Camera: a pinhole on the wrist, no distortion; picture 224 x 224 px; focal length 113.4 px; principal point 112.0 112.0 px. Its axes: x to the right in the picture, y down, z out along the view. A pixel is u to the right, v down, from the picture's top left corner.
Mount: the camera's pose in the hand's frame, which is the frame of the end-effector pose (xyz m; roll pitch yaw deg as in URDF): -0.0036 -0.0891 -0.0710 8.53 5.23 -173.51
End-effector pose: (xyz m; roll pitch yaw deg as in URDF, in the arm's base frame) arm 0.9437 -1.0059 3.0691 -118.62 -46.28 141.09
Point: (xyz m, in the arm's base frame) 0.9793 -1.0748 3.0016
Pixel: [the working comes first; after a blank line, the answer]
In the camera's frame: 0.0766 -0.0640 0.1144

188 49
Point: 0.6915 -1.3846 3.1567
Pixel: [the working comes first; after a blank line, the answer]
In the camera's frame: -0.0532 0.2708 0.3863

96 191
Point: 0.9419 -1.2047 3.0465
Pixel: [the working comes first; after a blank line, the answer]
In the camera's frame: 0.0870 0.0652 0.1735

169 155
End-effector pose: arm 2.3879 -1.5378 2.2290 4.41 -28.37 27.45
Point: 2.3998 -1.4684 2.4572
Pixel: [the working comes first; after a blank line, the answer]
In the camera's frame: -0.1883 -0.1053 0.2489

26 64
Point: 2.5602 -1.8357 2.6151
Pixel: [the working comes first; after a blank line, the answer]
In the camera's frame: -0.2121 0.3076 0.3696

47 206
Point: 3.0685 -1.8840 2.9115
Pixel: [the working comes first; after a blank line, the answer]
In the camera's frame: -0.7013 0.6377 0.3542

outside the picture
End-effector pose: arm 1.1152 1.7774 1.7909 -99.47 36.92 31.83
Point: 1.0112 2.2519 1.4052
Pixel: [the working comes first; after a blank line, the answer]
In the camera's frame: -0.4367 -0.1002 0.5407

20 91
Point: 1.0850 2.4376 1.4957
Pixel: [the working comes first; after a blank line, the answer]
In the camera's frame: -0.4972 0.1034 0.5954

17 132
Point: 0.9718 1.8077 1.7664
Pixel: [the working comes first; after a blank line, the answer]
In the camera's frame: 0.0314 -0.1313 0.2101

129 41
